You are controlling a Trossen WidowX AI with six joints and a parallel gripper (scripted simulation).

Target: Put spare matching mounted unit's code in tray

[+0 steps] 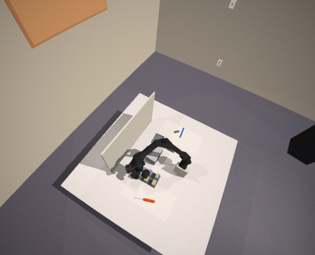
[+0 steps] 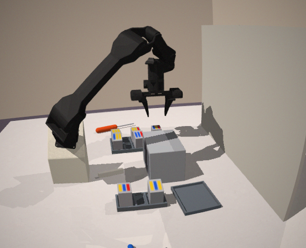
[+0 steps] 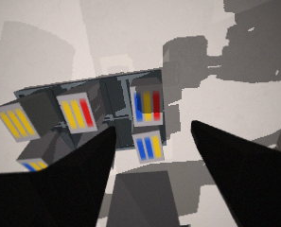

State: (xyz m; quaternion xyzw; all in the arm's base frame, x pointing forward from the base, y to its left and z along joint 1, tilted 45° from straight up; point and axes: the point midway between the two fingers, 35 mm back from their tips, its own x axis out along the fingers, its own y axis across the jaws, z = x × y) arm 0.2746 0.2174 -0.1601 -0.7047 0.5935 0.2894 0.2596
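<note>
Right now my gripper tip is 60 mm above the grey spare block. The rest, counted from my gripper tip: grey box (230 mm to the right, 50 mm below); then beige panel (250 mm ahead, 210 mm to the right, 130 mm above); then holder (70 mm behind, 40 mm to the right, 90 mm below).
</note>
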